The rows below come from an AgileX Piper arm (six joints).
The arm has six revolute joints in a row. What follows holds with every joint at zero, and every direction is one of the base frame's. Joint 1 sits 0.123 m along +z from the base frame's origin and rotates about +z. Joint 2 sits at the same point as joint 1 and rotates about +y. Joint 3 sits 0.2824 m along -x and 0.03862 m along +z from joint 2 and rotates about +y. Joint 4 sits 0.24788 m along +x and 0.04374 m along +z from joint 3 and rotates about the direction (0.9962, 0, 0.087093). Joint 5 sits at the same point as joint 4 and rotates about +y. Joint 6 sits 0.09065 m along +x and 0.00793 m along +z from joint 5 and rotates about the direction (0.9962, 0, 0.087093). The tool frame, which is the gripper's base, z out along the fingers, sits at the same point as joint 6; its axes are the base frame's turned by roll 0, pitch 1.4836 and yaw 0 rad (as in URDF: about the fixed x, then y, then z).
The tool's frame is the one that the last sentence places.
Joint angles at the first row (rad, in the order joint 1, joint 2, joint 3, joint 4, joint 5, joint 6):
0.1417 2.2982 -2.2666 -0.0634 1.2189 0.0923
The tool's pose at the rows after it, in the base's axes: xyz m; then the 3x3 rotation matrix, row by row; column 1 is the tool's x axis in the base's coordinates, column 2 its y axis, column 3 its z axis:
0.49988 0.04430 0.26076; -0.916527 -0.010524 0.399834; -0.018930 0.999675 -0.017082; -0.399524 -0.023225 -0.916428
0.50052 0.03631 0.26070; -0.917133 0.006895 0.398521; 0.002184 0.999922 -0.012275; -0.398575 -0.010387 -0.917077
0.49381 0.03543 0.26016; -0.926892 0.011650 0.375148; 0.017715 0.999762 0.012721; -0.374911 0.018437 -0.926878
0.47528 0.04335 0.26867; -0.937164 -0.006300 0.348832; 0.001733 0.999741 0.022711; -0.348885 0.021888 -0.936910
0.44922 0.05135 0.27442; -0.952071 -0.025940 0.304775; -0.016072 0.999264 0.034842; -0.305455 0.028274 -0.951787
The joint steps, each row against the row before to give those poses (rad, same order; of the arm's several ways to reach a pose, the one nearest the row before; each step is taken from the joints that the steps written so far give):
-0.0431 0.0000 0.0000 0.0033 0.0001 0.0000
-0.0182 0.0000 -0.0001 0.0129 0.0000 0.0000
-0.0060 -0.0298 0.0539 0.0310 -0.0011 0.0000
0.0184 -0.0812 0.1094 0.0058 -0.0007 0.0000
0.0210 -0.1011 0.1469 0.0104 -0.0006 0.0000

